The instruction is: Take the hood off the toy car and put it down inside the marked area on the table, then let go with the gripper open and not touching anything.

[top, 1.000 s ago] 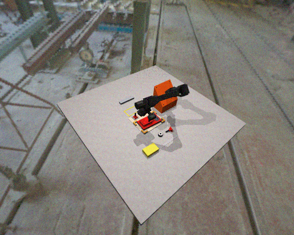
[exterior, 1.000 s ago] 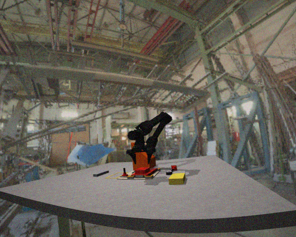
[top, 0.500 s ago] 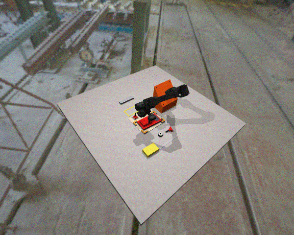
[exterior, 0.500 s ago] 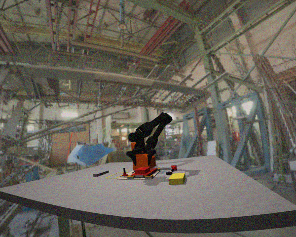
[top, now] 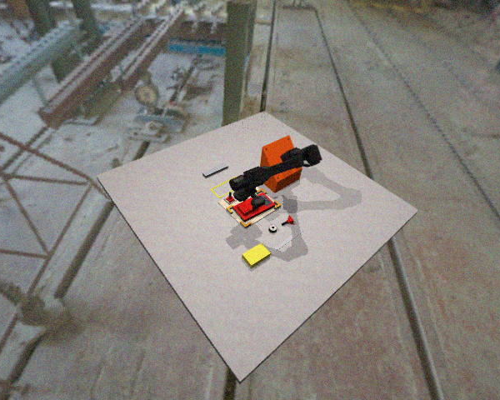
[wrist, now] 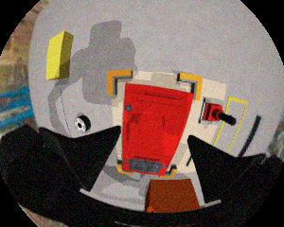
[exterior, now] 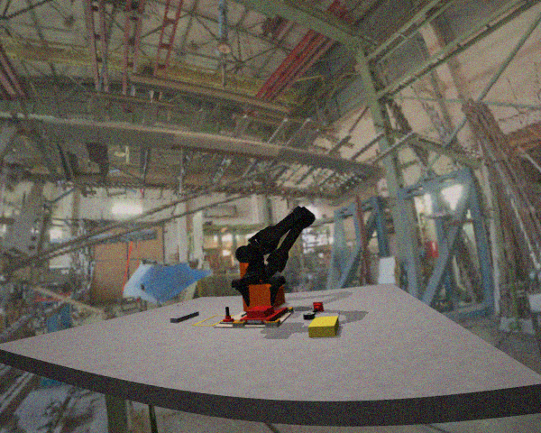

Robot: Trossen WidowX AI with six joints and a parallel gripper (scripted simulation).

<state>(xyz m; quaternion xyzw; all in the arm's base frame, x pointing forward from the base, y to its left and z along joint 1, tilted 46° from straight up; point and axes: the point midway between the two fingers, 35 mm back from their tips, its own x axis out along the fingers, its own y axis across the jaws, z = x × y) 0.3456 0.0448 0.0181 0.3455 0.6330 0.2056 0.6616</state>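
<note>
The red hood lies 2 cm below my gripper tip. Also, from my gripper tip: thin rod (26 cm to the left, 6 cm below, 1 cm behind); then yellow block (22 cm to the left, 17 cm ahead, 4 cm below); then wheel (17 cm to the left, 5 cm below, 1 cm behind).
</note>
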